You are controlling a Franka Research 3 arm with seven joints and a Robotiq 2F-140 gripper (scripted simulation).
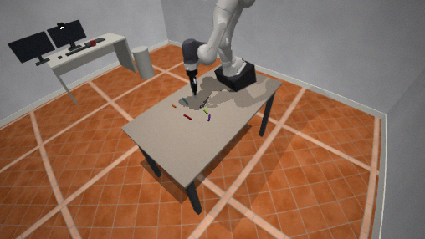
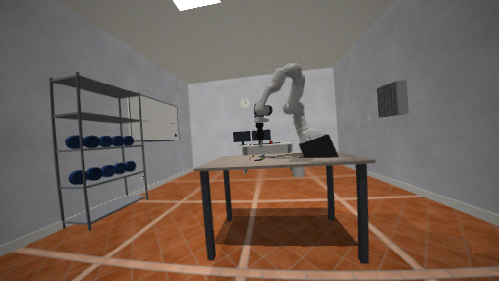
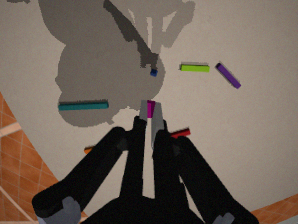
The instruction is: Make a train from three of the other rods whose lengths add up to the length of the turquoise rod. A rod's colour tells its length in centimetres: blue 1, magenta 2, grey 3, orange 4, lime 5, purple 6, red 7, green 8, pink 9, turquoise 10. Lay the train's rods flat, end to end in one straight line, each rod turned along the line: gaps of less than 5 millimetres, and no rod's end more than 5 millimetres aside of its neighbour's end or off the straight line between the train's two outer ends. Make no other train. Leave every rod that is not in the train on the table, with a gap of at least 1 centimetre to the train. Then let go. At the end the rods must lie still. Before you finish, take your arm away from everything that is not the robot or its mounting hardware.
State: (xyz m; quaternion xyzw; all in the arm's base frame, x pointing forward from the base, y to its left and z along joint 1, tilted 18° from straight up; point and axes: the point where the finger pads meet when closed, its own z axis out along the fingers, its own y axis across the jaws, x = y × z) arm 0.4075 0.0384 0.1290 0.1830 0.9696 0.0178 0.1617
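Now: the small blue rod 30 mm behind my hand, 10 mm to the left of it and 130 mm below it. Round my hand: magenta rod (30 mm below); then lime rod (20 mm behind, 90 mm to the left, 130 mm below); then red rod (110 mm ahead, 30 mm to the left, 130 mm below).
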